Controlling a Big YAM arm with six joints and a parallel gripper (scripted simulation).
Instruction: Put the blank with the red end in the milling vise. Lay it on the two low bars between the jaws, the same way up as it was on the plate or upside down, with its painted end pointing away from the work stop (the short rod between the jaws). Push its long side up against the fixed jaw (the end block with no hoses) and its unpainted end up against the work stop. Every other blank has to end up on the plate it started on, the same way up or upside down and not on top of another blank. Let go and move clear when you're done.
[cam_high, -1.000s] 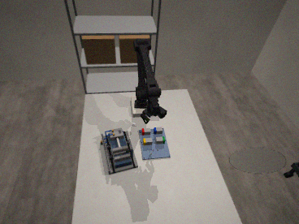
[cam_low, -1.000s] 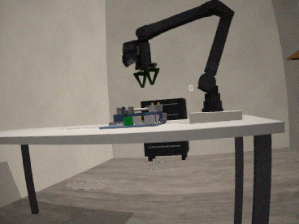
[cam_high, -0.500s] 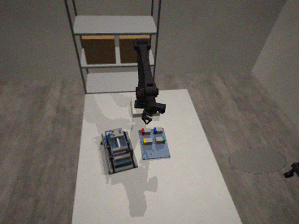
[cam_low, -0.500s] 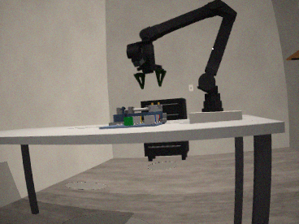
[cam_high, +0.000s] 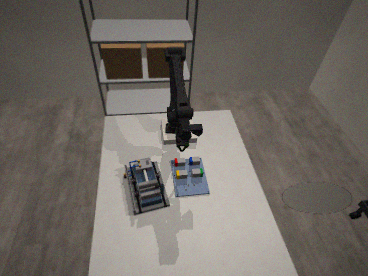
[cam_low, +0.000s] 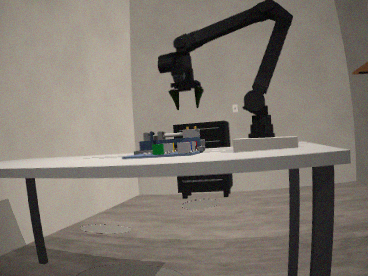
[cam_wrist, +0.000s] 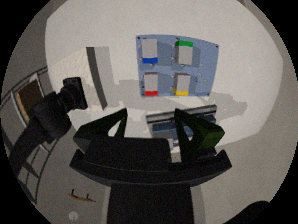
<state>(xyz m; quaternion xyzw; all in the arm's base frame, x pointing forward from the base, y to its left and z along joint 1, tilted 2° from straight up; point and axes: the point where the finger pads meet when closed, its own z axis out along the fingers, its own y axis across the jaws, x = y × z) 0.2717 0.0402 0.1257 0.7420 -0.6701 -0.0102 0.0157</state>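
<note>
My hand is 15 cm above the red-ended blank. Round my hand: yellow-ended blank: 9 cm ahead, 1 cm to the left, 15 cm below; blue-ended blank: 1 cm behind, 9 cm to the left, 15 cm below; green-ended blank: 8 cm ahead, 10 cm to the left, 15 cm below.
</note>
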